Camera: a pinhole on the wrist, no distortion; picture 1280 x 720 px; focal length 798.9 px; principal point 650.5 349.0 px. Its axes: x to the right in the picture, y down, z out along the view. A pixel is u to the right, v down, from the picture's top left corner.
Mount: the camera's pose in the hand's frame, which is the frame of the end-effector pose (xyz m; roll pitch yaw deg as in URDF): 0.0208 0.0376 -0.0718 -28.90 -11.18 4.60
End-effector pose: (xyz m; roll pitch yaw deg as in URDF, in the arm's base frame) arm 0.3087 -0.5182 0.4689 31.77 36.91 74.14
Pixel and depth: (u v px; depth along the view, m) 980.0 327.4 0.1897
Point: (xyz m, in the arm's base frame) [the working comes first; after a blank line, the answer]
In the camera's frame: 0.0782 -0.0051 0.1897

0.2979 -0.3673 0.5620
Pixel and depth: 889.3 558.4 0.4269
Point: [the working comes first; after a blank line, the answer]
In the camera's frame: 0.1276 0.1119 0.4269

0.2408 -0.1943 0.7601
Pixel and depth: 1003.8 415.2 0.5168
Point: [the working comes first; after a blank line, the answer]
In the camera's frame: 0.2285 0.0428 0.5168

0.3495 -0.0948 0.7965
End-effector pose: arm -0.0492 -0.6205 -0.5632 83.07 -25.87 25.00
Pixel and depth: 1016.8 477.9 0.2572
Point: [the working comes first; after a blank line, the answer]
In the camera's frame: 0.1179 0.0415 0.2572

-0.0148 -0.7441 -0.3282
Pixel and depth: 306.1 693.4 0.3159
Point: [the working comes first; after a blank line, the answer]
In the camera's frame: -0.1362 0.1362 0.3159

-0.2822 -0.8088 -0.3646
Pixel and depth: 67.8 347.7 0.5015
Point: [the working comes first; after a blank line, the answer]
In the camera's frame: -0.3658 -0.0008 0.5015

-0.4095 -1.0720 -0.5075
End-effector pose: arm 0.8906 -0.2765 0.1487 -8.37 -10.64 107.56
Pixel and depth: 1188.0 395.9 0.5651
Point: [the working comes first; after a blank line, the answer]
In the camera's frame: 0.3802 0.0332 0.5651

0.4257 -0.2194 0.6064
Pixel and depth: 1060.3 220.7 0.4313
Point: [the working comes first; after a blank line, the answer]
In the camera's frame: 0.2212 -0.0693 0.4313

0.6296 -0.2749 0.5116
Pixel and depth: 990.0 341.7 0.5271
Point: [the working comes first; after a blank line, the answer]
In the camera's frame: 0.2240 -0.0048 0.5271

0.5331 -0.3289 0.5449
